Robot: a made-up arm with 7 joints. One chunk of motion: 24 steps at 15 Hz.
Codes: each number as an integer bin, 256 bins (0 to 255) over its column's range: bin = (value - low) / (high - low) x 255, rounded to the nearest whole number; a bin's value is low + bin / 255 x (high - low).
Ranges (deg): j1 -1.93..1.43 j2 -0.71..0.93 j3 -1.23..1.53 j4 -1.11..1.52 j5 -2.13..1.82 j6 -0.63..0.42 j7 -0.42..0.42
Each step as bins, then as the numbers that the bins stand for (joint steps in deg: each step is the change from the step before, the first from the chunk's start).
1 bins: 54 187 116 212 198 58 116
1 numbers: -1.218 0.493 0.026 1.077 0.937 -0.391 -0.038
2 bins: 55 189 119 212 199 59 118
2 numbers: -1.205 0.506 0.058 1.077 0.953 -0.387 -0.031
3 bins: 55 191 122 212 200 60 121
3 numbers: -1.205 0.518 0.090 1.077 0.968 -0.383 -0.021
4 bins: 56 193 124 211 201 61 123
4 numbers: -1.192 0.531 0.112 1.066 0.984 -0.379 -0.015
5 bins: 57 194 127 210 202 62 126
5 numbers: -1.179 0.538 0.145 1.056 0.999 -0.375 -0.005
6 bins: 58 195 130 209 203 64 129
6 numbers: -1.166 0.544 0.177 1.046 1.015 -0.366 0.005
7 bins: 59 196 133 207 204 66 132
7 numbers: -1.153 0.551 0.210 1.025 1.030 -0.358 0.015
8 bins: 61 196 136 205 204 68 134
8 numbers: -1.126 0.551 0.242 1.004 1.030 -0.350 0.021
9 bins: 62 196 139 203 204 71 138
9 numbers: -1.113 0.551 0.274 0.984 1.030 -0.338 0.035
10 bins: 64 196 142 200 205 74 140
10 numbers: -1.087 0.551 0.307 0.953 1.045 -0.325 0.041
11 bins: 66 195 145 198 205 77 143
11 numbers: -1.060 0.544 0.339 0.932 1.045 -0.313 0.051
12 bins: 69 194 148 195 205 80 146
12 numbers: -1.021 0.538 0.372 0.901 1.045 -0.301 0.061
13 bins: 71 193 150 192 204 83 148
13 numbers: -0.994 0.531 0.394 0.870 1.030 -0.288 0.068
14 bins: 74 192 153 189 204 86 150
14 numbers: -0.955 0.525 0.426 0.839 1.030 -0.276 0.074
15 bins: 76 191 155 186 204 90 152
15 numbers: -0.929 0.518 0.448 0.808 1.030 -0.259 0.081
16 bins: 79 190 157 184 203 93 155
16 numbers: -0.889 0.512 0.469 0.788 1.015 -0.247 0.091
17 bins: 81 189 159 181 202 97 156
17 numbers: -0.863 0.506 0.491 0.757 0.999 -0.231 0.094
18 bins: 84 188 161 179 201 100 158
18 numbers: -0.823 0.499 0.513 0.736 0.984 -0.218 0.100
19 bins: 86 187 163 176 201 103 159
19 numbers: -0.797 0.493 0.534 0.705 0.984 -0.206 0.104
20 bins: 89 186 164 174 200 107 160
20 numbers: -0.757 0.486 0.545 0.685 0.968 -0.189 0.107
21 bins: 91 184 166 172 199 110 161
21 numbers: -0.731 0.473 0.567 0.664 0.953 -0.177 0.110
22 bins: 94 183 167 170 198 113 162
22 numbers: -0.691 0.467 0.578 0.643 0.937 -0.165 0.114
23 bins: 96 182 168 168 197 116 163
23 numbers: -0.665 0.461 0.588 0.623 0.922 -0.152 0.117
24 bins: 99 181 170 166 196 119 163
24 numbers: -0.626 0.454 0.610 0.602 0.906 -0.140 0.117
